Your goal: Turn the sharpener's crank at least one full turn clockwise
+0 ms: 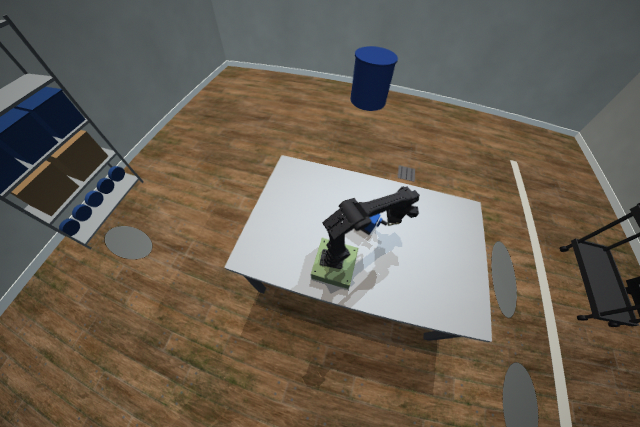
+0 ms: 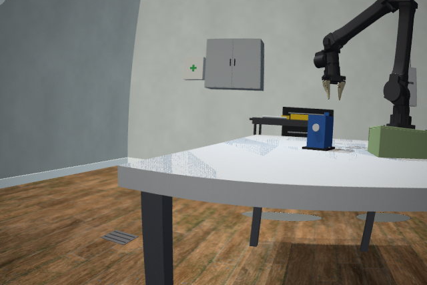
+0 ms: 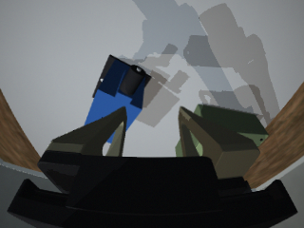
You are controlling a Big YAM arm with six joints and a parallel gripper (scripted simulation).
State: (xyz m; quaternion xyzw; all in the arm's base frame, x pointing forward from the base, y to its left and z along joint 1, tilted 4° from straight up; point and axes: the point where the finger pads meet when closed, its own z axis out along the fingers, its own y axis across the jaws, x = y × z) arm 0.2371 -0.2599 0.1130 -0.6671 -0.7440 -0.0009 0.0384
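Now: hand 8 cm above the dark crank knob, 3 cm short of it and 1 cm to the right of it.
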